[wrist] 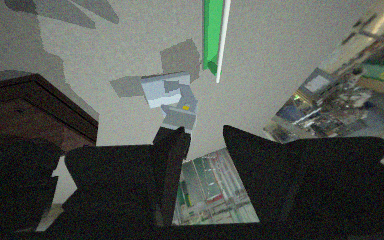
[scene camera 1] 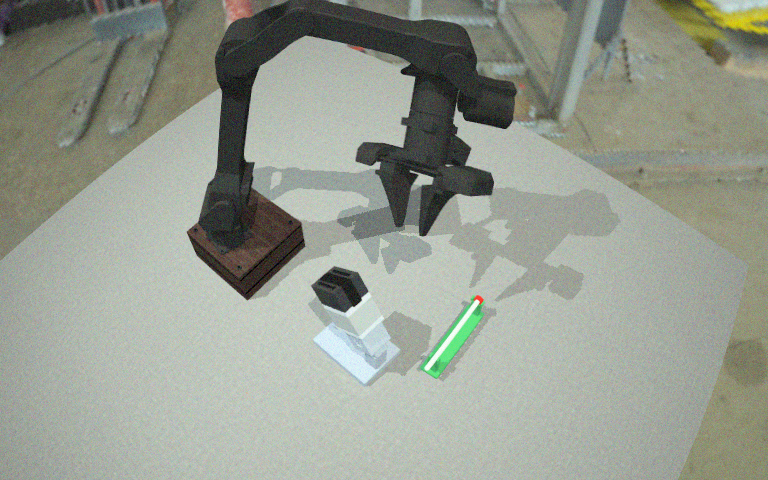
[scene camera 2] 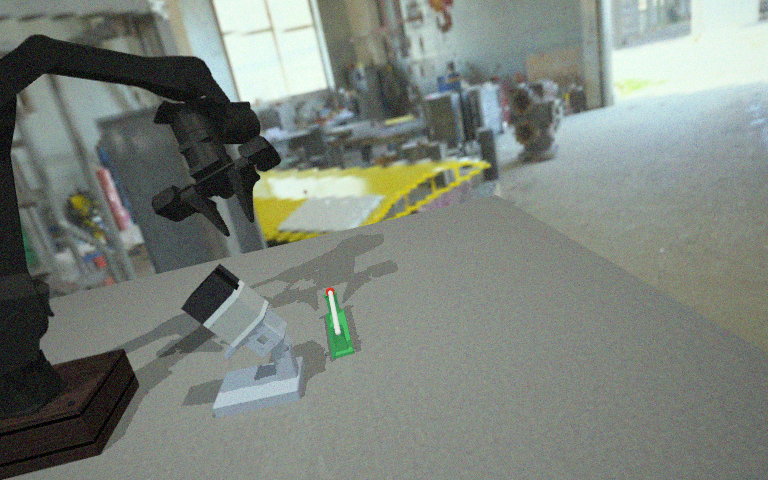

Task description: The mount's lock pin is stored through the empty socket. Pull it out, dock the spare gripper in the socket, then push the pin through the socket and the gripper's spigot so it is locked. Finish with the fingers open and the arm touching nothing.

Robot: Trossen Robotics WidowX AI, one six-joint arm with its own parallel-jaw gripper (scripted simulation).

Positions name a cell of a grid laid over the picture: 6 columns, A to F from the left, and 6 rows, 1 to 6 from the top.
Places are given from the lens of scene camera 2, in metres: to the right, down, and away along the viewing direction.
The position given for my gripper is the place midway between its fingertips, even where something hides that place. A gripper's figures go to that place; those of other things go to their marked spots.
my gripper (scene camera 2: B3): -0.20, -0.02, 0.69
black spare gripper (scene camera 2: B4): -0.20, 0.08, 0.59
